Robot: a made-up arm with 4 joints.
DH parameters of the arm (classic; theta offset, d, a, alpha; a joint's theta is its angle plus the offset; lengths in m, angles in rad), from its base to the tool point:
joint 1: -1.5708 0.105 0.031 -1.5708
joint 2: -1.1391 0 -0.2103 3.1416
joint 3: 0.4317 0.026 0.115 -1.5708
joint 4: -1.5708 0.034 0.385 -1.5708
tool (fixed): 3.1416 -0.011 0 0
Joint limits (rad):
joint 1: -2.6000..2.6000
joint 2: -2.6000..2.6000
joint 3: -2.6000..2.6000
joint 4: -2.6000..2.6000
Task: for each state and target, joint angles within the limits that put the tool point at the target. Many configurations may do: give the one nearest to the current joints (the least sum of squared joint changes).
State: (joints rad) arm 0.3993 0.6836 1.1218 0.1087
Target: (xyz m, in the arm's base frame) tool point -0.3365 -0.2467 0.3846
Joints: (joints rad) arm 1.0491 1.2084 1.0422 0.4231
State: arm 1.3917 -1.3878 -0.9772 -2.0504
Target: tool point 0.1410 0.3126 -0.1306
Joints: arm 1.6795 -1.3093 -1.1552 -2.5297
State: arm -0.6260 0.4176 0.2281 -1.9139
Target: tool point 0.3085 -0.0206 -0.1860
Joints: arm -0.8135 0.4815 0.2424 -2.2585
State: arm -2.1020 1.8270 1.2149 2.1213
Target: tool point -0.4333 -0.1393 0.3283
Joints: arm -1.7384 2.4813 0.8736 2.2576
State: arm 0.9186 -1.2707 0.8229 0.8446
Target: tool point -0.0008 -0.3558 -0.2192
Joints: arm 1.4509 -1.6825 0.7208 0.5836
